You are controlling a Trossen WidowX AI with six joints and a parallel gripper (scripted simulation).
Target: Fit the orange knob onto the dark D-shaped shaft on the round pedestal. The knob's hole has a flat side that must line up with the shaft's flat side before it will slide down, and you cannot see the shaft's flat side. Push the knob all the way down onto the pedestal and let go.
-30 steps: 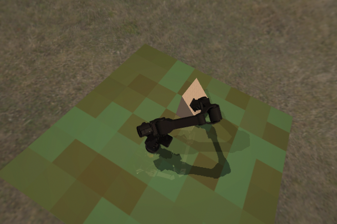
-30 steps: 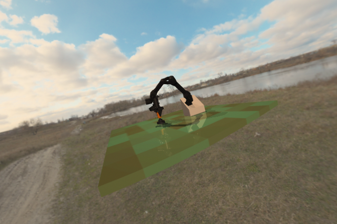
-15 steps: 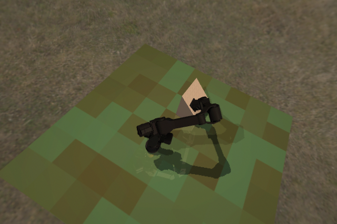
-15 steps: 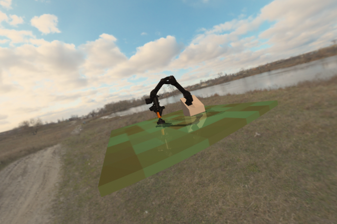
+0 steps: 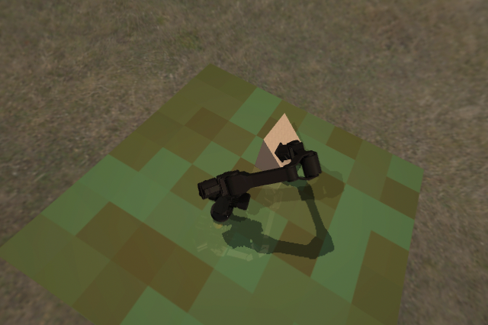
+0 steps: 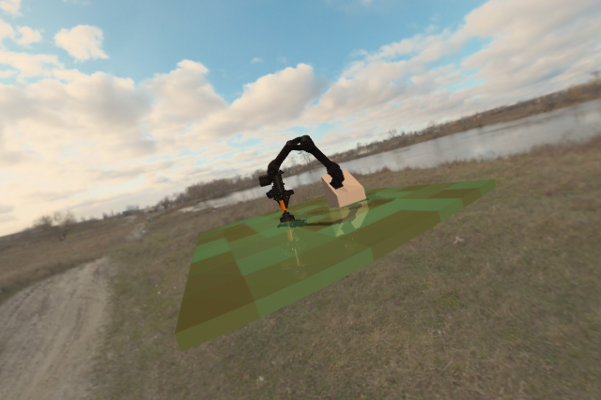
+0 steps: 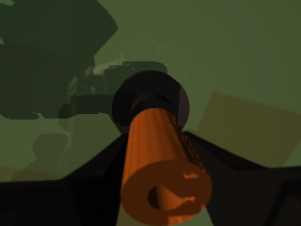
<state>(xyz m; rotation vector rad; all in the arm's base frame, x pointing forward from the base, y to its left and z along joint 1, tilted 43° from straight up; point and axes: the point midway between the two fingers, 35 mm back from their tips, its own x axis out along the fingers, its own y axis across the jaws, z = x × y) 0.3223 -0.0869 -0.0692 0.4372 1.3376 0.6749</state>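
The orange knob is 20 mm above my gripper tip. Also, from my gripper tip: dark round pedestal (40 mm below).
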